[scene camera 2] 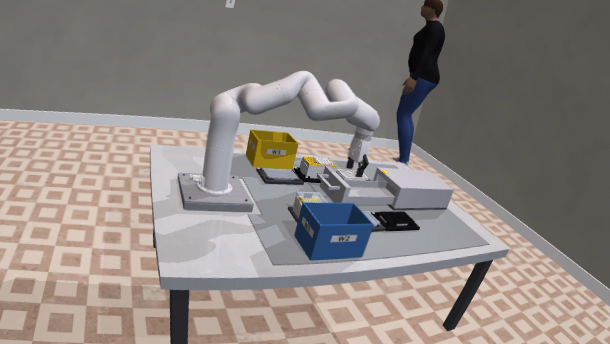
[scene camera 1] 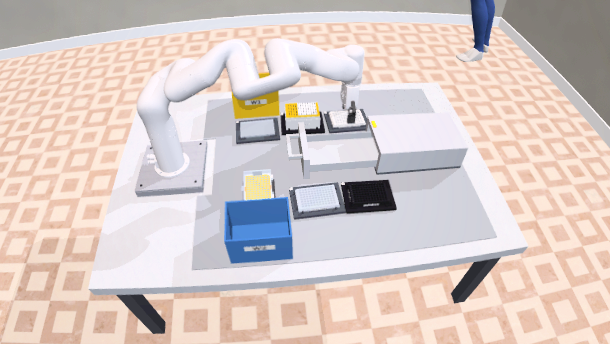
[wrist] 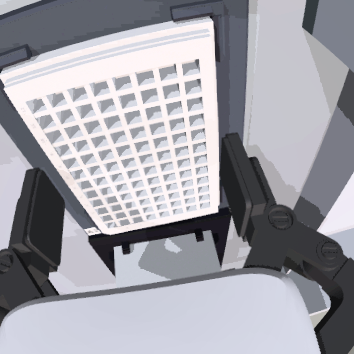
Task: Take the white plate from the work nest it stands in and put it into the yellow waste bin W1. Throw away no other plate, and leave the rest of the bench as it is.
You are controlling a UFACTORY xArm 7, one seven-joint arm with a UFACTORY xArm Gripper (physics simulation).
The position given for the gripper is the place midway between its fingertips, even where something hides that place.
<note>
In view: the gripper (wrist: 134, 168), a yellow-and-white tip rack (scene camera 1: 308, 113) and a black plate (scene camera 1: 361, 194).
The yellow-and-white tip rack is seen too in the wrist view (wrist: 180, 256). The wrist view does not show the black plate: it is out of frame.
</note>
